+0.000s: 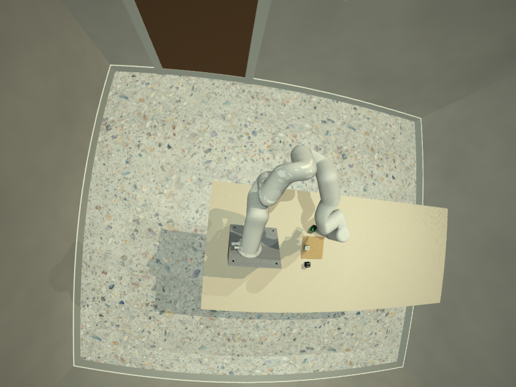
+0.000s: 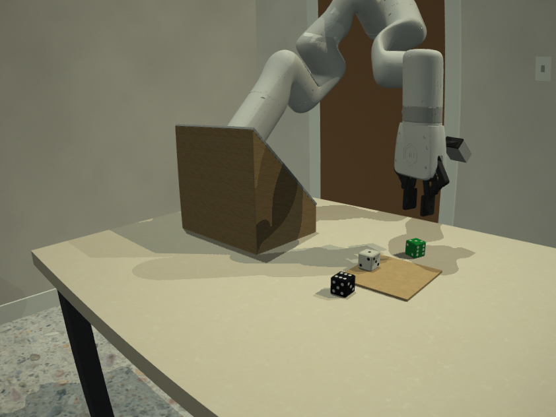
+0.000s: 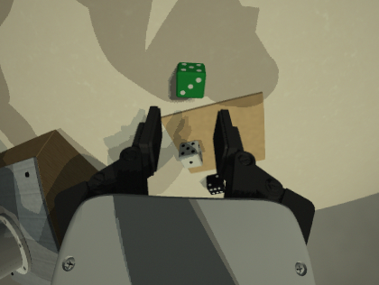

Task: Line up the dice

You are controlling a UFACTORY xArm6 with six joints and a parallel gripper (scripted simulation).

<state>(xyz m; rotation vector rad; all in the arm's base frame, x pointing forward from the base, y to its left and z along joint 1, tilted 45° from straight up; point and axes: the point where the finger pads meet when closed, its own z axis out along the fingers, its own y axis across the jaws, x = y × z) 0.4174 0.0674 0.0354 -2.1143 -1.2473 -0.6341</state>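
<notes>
My gripper is now 90 mm above the green die. The rest, counted from my hand: black die (220 mm to the right, 90 mm below, 40 mm behind); then white die (110 mm to the right, 90 mm below, 50 mm behind); then brown mat (120 mm to the right, 110 mm below).
</notes>
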